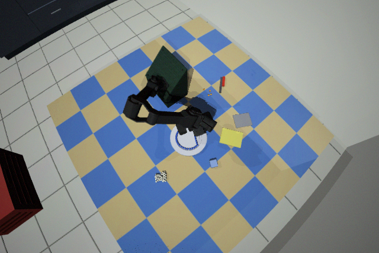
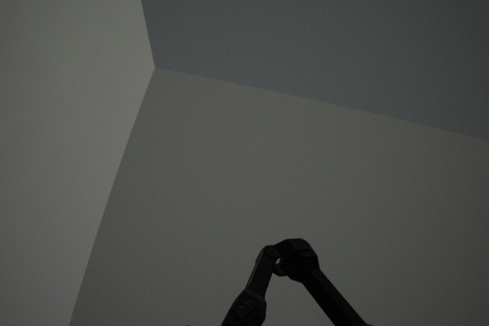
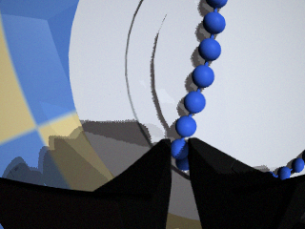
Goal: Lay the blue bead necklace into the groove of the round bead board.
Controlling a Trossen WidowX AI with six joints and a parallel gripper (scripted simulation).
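My gripper tip is now 5 cm to the left of the round white bead board, 3 cm short of it and 1 cm above it. The rest, counted from my gripper tip: small blue cube: 22 cm ahead, 2 cm to the right, 1 cm below; then grey square: 27 cm to the left, 10 cm ahead, 1 cm below; then yellow pad: 15 cm to the left, 15 cm ahead, 1 cm below.
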